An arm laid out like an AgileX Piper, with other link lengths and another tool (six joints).
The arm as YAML. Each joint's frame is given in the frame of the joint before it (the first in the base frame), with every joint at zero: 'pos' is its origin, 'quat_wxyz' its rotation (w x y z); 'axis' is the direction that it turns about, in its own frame. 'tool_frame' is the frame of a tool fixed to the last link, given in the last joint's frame.
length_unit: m
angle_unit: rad
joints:
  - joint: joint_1
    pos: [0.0, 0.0, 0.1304]
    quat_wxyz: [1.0, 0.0, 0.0, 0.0]
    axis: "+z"
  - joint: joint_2
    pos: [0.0, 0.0, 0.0]
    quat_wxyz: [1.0, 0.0, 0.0, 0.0]
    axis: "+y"
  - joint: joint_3
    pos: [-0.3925, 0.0, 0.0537]
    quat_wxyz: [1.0, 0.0, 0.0, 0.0]
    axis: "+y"
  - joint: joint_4
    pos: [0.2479, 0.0, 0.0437]
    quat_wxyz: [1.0, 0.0, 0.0, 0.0]
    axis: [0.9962, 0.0, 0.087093]
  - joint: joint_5
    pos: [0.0, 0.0, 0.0]
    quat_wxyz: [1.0, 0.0, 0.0, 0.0]
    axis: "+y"
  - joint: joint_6
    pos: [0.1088, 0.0, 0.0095]
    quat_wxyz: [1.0, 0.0, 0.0, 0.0]
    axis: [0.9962, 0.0, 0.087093]
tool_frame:
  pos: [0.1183, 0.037, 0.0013]
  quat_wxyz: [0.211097, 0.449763, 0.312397, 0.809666]
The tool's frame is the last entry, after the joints.
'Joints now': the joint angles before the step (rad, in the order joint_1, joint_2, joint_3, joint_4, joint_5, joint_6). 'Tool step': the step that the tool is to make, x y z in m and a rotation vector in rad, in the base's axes. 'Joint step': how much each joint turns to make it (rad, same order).
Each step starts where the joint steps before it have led.
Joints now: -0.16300, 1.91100, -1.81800, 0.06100, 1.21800, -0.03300
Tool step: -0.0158, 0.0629, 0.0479, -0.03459, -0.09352, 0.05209
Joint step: 0.15197, -0.10002, -0.00003, -0.06698, 0.00105, 0.10497
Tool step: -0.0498, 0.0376, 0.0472, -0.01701, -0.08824, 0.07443
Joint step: 0.09999, -0.15597, 0.07103, -0.03200, -0.00207, 0.02399
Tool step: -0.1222, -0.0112, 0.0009, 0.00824, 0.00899, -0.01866
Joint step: -0.00019, -0.31303, 0.33894, -0.00190, -0.01691, 0.02179
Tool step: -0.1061, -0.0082, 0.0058, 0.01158, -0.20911, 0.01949
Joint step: 0.00038, -0.36884, 0.29182, 0.00377, -0.13297, -0.01659
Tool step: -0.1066, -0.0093, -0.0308, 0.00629, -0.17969, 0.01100
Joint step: 0.00022, -0.38929, 0.24432, 0.00076, -0.03502, -0.01376
